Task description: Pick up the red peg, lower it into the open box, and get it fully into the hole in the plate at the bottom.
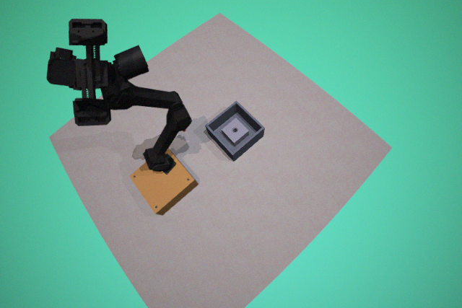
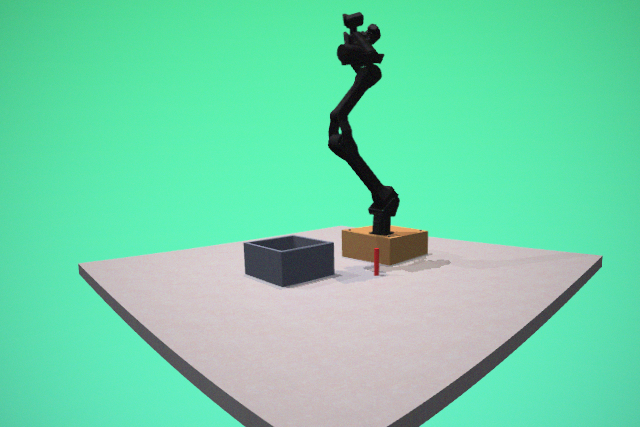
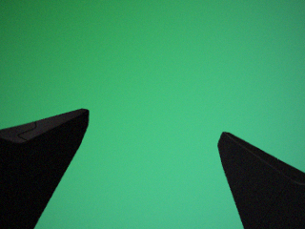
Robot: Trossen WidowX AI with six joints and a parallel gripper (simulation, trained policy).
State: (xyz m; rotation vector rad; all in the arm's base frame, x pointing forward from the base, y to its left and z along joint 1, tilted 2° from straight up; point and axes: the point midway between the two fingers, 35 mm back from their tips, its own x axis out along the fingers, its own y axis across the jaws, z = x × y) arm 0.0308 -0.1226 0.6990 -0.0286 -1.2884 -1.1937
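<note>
Now: the red peg 17 cm ahead of my gripper tip, 22 cm to the left of it and 78 cm below it. The rest, counted from my gripper tip: light grey plate 31 cm ahead, 77 cm below; then grey box 31 cm ahead, 79 cm below.
</note>
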